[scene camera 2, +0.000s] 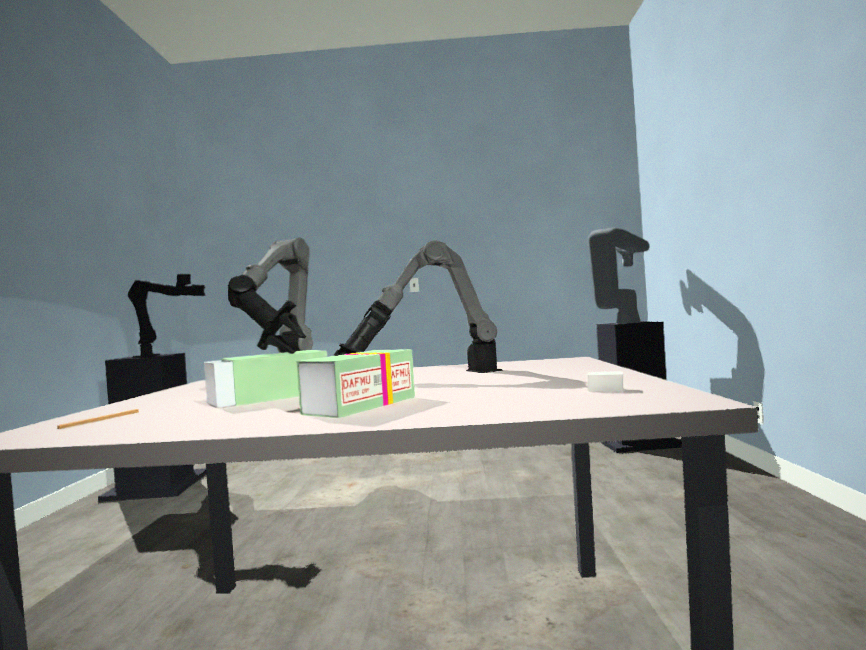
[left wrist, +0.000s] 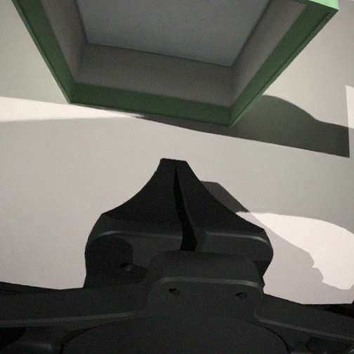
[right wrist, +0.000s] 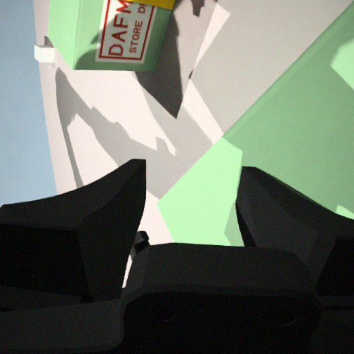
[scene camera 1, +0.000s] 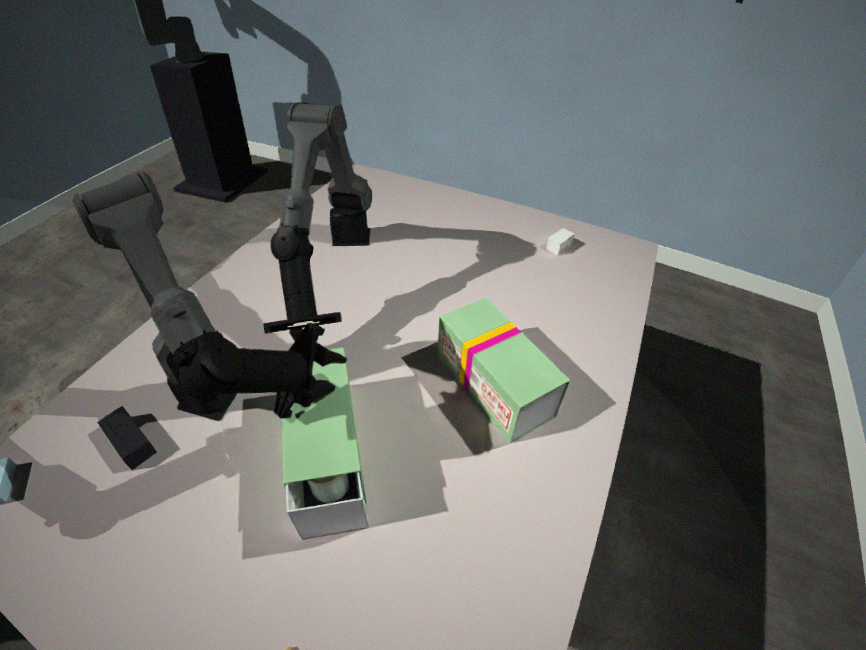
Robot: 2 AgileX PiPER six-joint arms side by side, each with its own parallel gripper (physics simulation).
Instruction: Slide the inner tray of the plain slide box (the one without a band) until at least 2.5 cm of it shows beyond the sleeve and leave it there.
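Observation:
The plain green sleeve (scene camera 1: 321,444) (scene camera 2: 269,379) (right wrist: 295,115) lies on the table. Its inner tray (scene camera 1: 328,519) (scene camera 2: 221,383) sticks out at the near end in scene camera 1, with part of a pale round object visible inside. In the left wrist view the sleeve's other end (left wrist: 150,102) is open, with the tray recessed in it. My left gripper (left wrist: 171,175) is shut and empty, a little apart from that end. My right gripper (scene camera 1: 338,372) (right wrist: 192,182) is open over the sleeve's far part; whether a finger touches it is unclear.
The banded green box (scene camera 1: 524,370) (scene camera 2: 360,384) (right wrist: 87,55) stands beside the sleeve. A white block (scene camera 1: 559,242) (scene camera 2: 605,381) (right wrist: 44,53) lies farther back. A dark block (scene camera 1: 127,438) is at the left in scene camera 1. An orange stick (scene camera 2: 97,419) lies near the table edge.

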